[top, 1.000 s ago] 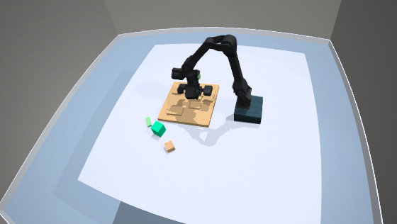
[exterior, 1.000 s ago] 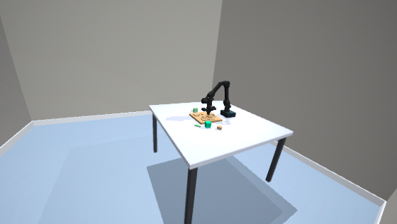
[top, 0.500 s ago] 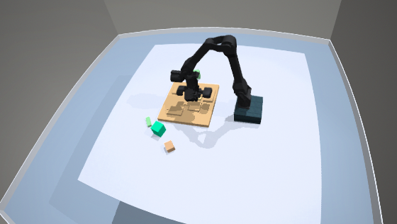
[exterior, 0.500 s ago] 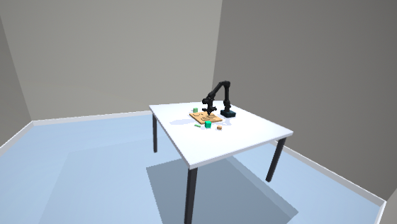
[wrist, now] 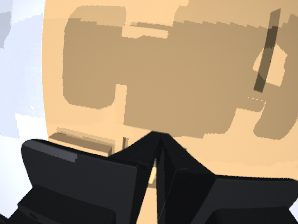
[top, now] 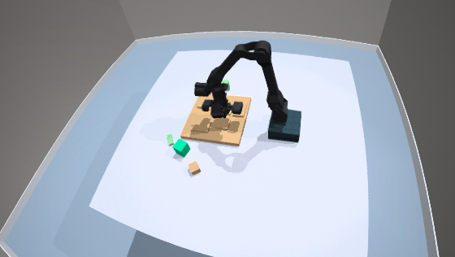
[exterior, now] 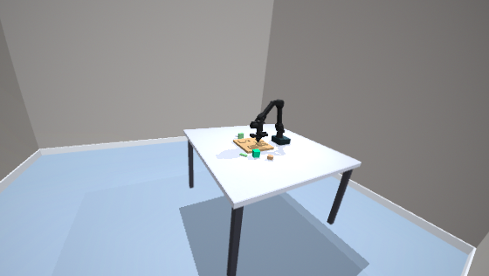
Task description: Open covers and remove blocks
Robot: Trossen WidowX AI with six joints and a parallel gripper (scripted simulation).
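Now: gripper tip 4 cm short of the tan puzzle board. Round my gripper tip: tan cube (5 cm ahead, 29 cm to the left, 1 cm below); then light green bar (24 cm ahead, 17 cm to the left, 2 cm below); then green cube (15 cm ahead, 21 cm to the left).
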